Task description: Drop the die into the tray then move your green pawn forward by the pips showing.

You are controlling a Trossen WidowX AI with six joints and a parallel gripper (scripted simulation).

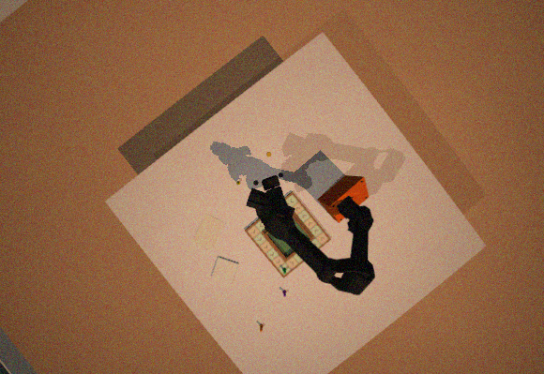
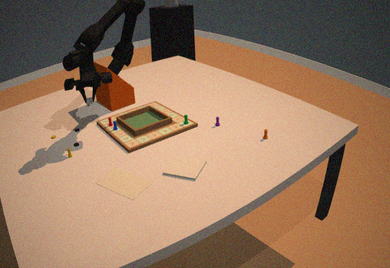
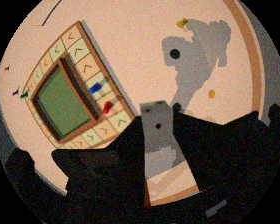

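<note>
Now: the green pawn 28 cm to the left of my gripper tip, 21 cm ahead of it and 10 cm below it. The rest, counted from my gripper tip: white die (right at my gripper tip); blue pawn (10 cm below, 7 cm to the left, 6 cm ahead); red pawn (10 cm below, 7 cm to the left, 1 cm ahead).
</note>
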